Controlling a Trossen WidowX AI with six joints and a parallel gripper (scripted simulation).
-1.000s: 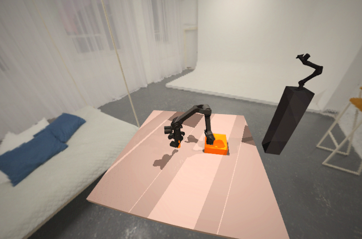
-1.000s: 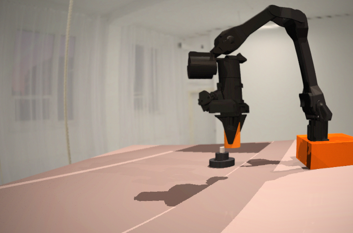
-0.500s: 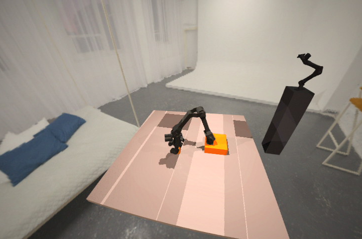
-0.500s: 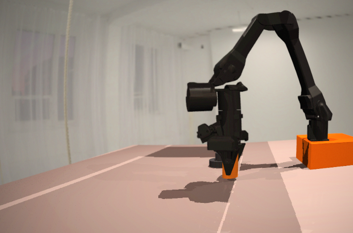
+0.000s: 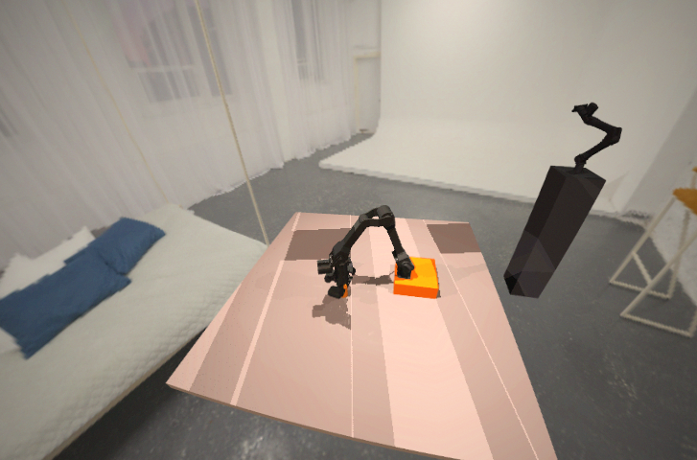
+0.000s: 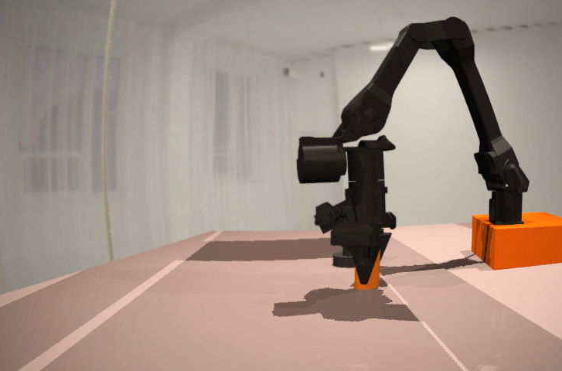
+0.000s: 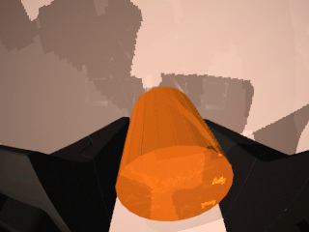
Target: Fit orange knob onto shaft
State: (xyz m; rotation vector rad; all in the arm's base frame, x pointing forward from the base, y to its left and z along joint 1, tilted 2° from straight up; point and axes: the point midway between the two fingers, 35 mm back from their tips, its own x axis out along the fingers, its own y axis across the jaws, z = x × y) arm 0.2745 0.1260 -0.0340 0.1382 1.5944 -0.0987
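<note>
My gripper tip is now 3 cm below the orange knob. From my gripper tip the other things lie so: dark round pedestal: 5 cm ahead, 19 cm to the right, 2 cm above.
</note>
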